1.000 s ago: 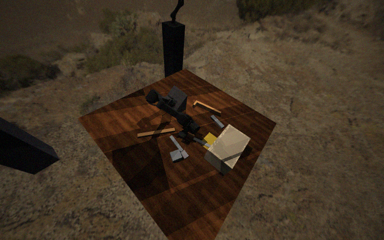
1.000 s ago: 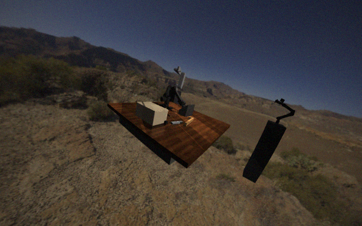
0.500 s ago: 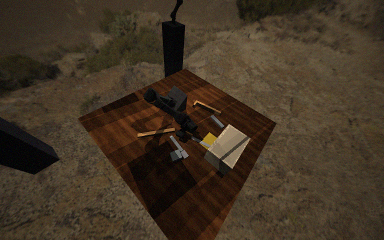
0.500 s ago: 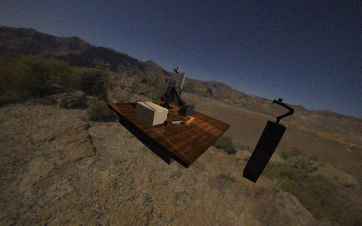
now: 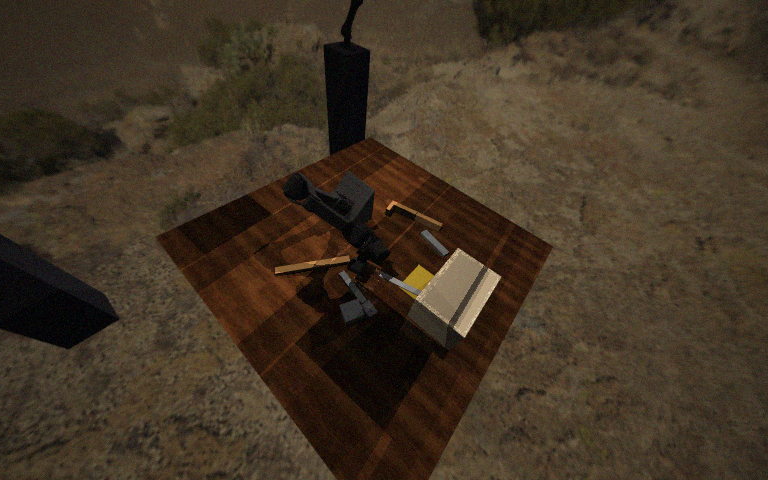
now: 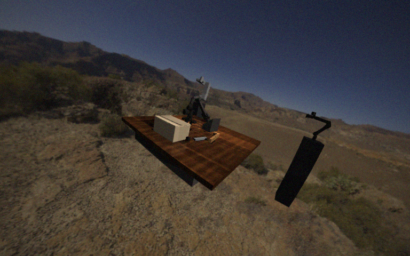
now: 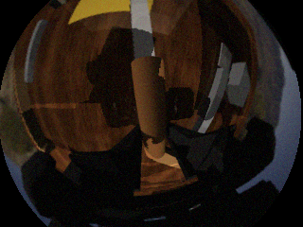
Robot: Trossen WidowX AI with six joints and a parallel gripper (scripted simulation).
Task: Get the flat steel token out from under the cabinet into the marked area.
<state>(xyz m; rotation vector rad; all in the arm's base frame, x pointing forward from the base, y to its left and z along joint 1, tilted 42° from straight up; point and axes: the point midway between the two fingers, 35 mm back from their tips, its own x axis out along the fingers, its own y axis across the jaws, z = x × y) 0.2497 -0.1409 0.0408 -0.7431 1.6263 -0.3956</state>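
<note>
Now: gripper tip 120 mm to the left of the grey scraper and 90 mm short of it. The rest, counted from my gripper tip: wooden stick (150 mm to the right, 150 mm behind); grey block (180 mm to the right, 110 mm ahead, 10 mm above); grey bar (320 mm to the left, 150 mm ahead).
</note>
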